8 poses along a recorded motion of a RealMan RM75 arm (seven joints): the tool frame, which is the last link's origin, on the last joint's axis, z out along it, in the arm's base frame.
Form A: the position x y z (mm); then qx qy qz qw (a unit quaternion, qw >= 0).
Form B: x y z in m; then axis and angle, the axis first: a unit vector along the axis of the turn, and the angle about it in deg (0 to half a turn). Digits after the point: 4 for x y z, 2 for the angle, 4 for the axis.
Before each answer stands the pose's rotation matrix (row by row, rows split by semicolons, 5 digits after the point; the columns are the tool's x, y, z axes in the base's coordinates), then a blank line. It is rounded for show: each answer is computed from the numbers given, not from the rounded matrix.
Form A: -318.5 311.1 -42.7 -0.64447 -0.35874 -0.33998 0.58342
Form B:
0.51144 0.85910 0.01962; 0.06569 -0.06185 0.99592; 0.85680 -0.50806 -0.08807

-0.3185 0.3111 -0.0427 -0.7935 -0.4417 -0.4186 108.62
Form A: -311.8 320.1 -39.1 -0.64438 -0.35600 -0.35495 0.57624
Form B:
0.49455 0.86787 0.04716; 0.04973 -0.08243 0.99536; 0.86773 -0.48991 -0.08392

-0.3118 0.3201 -0.0391 -0.7884 -0.4356 -0.4343 109.63
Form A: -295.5 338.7 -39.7 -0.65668 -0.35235 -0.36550 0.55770
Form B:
0.48452 0.87044 0.08702; 0.05508 -0.12964 0.99003; 0.87305 -0.47489 -0.11076

-0.2955 0.3387 -0.0397 -0.7911 -0.4245 -0.4403 112.21
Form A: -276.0 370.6 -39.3 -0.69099 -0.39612 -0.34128 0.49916
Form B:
0.45324 0.88813 0.07619; 0.20672 -0.18787 0.96019; 0.86709 -0.41945 -0.26874

-0.2760 0.3706 -0.0393 -0.7974 -0.4571 -0.3939 120.11
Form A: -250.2 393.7 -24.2 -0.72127 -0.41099 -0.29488 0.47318
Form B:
0.48826 0.87194 0.03643; 0.31381 -0.21437 0.92497; 0.81432 -0.44020 -0.37829

-0.2502 0.3937 -0.0242 -0.8187 -0.4665 -0.3347 123.52
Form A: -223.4 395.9 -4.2 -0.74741 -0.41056 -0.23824 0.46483
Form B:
0.54937 0.83519 -0.02556; 0.39223 -0.23075 0.89046; 0.73780 -0.49921 -0.45435

-0.2234 0.3959 -0.0042 -0.8441 -0.4637 -0.2691 124.60
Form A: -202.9 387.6 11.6 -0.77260 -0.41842 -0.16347 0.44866
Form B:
0.59641 0.79322 -0.12286; 0.49986 -0.24726 0.83006; 0.62805 -0.55647 -0.54397

-0.2029 0.3876 0.0116 -0.8645 -0.4682 -0.1829 126.68
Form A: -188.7 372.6 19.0 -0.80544 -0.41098 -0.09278 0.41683
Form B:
0.64497 0.73939 -0.19316; 0.58470 -0.31469 0.74773; 0.49208 -0.59521 -0.63529

-0.1887 0.3726 0.0190 -0.8861 -0.4521 -0.1021 130.73
